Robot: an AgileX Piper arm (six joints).
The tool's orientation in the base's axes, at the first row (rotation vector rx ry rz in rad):
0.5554, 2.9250, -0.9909
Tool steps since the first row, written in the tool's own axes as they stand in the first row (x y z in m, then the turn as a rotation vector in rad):
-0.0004, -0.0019, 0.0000, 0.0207, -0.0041, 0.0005
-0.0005, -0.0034, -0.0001, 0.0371, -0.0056, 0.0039
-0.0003, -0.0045, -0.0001, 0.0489, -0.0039, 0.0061
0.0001, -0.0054, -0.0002, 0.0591, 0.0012, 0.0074
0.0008, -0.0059, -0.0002, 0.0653, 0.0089, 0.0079
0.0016, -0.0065, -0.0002, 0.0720, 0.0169, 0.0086
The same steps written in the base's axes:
-0.0003, -0.0015, 0.0012, -0.0208, 0.0035, -0.0004
-0.0006, -0.0026, 0.0021, -0.0371, 0.0058, -0.0041
-0.0012, -0.0034, 0.0028, -0.0478, 0.0096, -0.0082
-0.0019, -0.0038, 0.0033, -0.0558, 0.0160, -0.0134
-0.0027, -0.0040, 0.0035, -0.0591, 0.0234, -0.0191
-0.0036, -0.0042, 0.0038, -0.0628, 0.0311, -0.0251

